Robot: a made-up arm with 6 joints.
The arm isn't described. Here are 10 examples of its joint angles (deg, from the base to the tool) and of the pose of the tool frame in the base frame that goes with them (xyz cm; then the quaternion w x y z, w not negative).
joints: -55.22 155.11 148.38 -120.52 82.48 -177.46
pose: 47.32 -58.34 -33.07 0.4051 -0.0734 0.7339 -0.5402
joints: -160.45 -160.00 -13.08 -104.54 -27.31 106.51
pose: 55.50 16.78 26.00 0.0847 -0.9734 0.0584 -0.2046
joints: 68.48 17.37 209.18 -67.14 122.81 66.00
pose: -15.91 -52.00 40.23 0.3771 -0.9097 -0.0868 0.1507
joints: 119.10 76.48 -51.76 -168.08 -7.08 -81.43
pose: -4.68 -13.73 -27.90 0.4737 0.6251 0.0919 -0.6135
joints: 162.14 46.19 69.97 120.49 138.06 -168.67
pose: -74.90 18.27 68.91 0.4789 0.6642 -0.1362 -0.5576
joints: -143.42 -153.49 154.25 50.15 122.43 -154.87
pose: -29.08 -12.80 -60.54 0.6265 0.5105 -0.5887 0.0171
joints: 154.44 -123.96 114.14 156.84 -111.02 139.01
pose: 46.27 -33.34 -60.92 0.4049 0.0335 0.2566 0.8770
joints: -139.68 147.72 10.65 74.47 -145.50 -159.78
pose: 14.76 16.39 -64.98 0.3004 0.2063 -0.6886 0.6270
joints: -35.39 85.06 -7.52 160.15 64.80 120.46
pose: 32.67 -10.52 -47.65 0.0761 -0.4783 -0.7059 0.5168
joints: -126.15 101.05 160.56 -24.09 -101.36 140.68
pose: -47.75 -48.34 58.61 0.5089 -0.4523 0.7220 -0.1228
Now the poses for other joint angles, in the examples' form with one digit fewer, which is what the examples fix.
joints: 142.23 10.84 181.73 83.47 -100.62 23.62
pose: 46.6 -34.5 43.3 0.738 0.418 0.218 0.482
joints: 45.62 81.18 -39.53 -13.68 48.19 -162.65
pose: 5.7 -9.5 -35.2 0.333 0.742 0.281 -0.509
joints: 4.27 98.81 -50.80 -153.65 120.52 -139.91
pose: -25.9 7.9 -19.8 0.733 -0.006 -0.627 -0.262
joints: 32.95 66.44 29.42 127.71 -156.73 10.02
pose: 67.5 51.8 -5.5 0.120 -0.569 0.357 -0.731
